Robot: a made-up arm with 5 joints.
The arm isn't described. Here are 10 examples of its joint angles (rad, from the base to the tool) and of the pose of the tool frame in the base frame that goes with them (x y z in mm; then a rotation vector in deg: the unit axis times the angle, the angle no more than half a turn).
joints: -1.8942 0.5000 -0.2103 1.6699 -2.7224
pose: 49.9 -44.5 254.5 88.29 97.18 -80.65
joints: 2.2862 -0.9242 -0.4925 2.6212 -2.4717
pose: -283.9 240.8 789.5 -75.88 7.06 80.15
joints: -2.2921 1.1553 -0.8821 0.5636 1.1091
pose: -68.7 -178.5 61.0 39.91 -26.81 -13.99
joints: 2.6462 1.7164 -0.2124 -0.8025 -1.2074
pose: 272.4 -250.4 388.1 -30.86 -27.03 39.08
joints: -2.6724 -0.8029 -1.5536 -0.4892 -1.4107
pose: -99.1 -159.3 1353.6 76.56 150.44 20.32
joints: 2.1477 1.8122 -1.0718 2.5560 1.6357
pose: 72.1 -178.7 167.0 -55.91 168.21 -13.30
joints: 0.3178 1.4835 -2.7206 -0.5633 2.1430
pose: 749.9 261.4 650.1 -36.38 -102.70 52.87
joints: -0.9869 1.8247 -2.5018 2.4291 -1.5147
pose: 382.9 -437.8 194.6 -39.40 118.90 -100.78
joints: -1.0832 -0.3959 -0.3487 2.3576 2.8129
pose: 205.5 -313.4 488.3 61.12 71.70 -33.27
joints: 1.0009 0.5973 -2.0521 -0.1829 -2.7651
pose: 372.2 637.0 895.5 60.42 -73.40 27.31
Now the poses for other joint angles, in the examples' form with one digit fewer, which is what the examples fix.
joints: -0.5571 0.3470 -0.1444 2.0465 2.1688
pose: 41 2 262 89.6 93.4 12.8
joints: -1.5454 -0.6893 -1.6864 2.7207 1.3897
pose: 59 -273 1238 19.7 -1.5 11.7
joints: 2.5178 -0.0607 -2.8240 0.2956 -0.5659
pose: -59 -69 1501 83.1 122.9 -1.2
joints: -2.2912 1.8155 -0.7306 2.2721 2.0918
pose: 233 192 294 -168.8 16.9 -10.7
